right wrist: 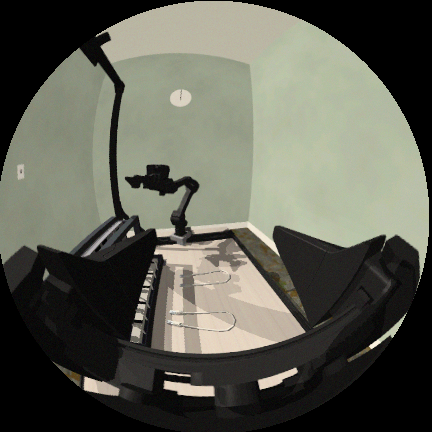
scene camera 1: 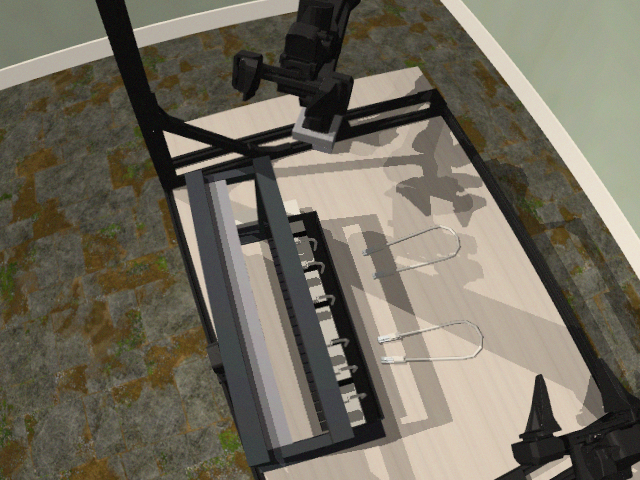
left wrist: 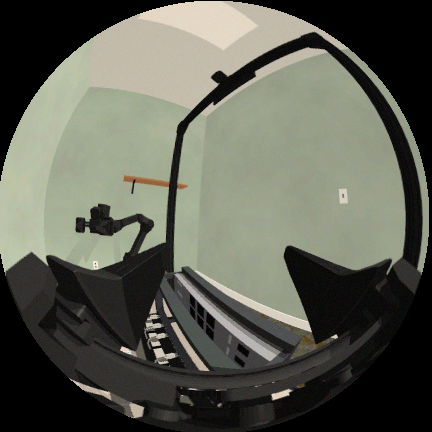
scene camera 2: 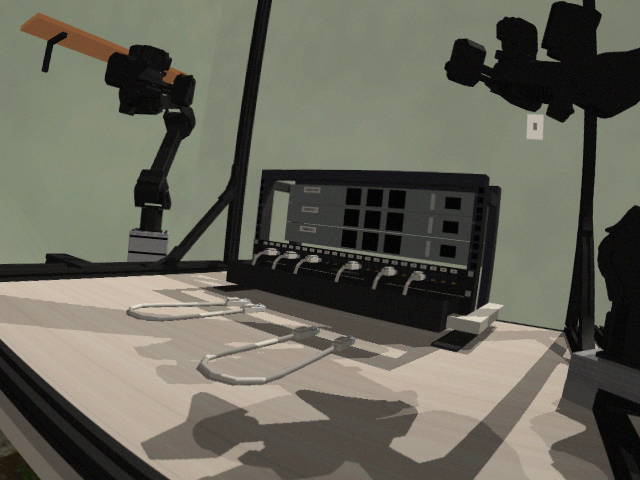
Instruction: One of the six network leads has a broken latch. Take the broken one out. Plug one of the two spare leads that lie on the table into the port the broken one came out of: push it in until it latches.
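Frame: origin at the left arm's base, x ahead, y left, z up, level; millimetres.
Seen in the pictures: left gripper, between the fingertips: (right wrist: 130,177) (scene camera 1: 274,105) (left wrist: 229,251); right gripper, between the fingertips: (right wrist: 215,233) (scene camera 1: 569,366) (left wrist: 85,226) (scene camera 2: 171,70); left arm's base, origin of its link: (right wrist: 180,233) (scene camera 1: 318,120) (scene camera 2: 636,361); right arm's base, origin of its link: (scene camera 2: 150,231).
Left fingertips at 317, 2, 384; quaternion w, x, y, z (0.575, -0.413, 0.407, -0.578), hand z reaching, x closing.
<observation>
Pixels of each thing's middle, then the offset from my left fingertips to it, as dx, dy, dz. "spot": a spot on its surface instead. Level surfaces: height alone.
- spare lead, a spot on its surface: (scene camera 2: 237,381) spot: -155, +363, -431
- rack, middle of its body: (scene camera 1: 289,312) (scene camera 2: 356,240) (left wrist: 181,336) (right wrist: 119,273) +183, +83, -303
- black pad, a spot on its surface: (scene camera 2: 454,339) spot: -53, +20, -430
- table, height of its surface: dz -435
Several white network leads are plugged along the black port panel of the rack; in scene camera 2 their plugs (scene camera 2: 269,252) (scene camera 2: 353,265) (scene camera 2: 417,275) sit in a row, cables drooping. Which latch is broken cannot be told. One spare lead (scene camera 1: 458,243) (scene camera 2: 237,381) lies in a U on the table, its plugs towards the rack. The other spare lead (scene camera 1: 482,338) (scene camera 2: 160,317) lies likewise, lower in scene camera 1. My left gripper (left wrist: 229,251) is open and empty, high above the table. My right gripper (right wrist: 215,233) is open and empty, raised away from the leads and rack.
The rack (scene camera 1: 294,273) (scene camera 2: 374,174) has a grey beam that partly covers the plugs in scene camera 1. A white block (scene camera 1: 292,207) (scene camera 2: 473,320) stands at one end of it, beside a black pad (scene camera 2: 454,339). Black frame rails (scene camera 1: 516,237) edge the table (scene camera 1: 516,299).
</observation>
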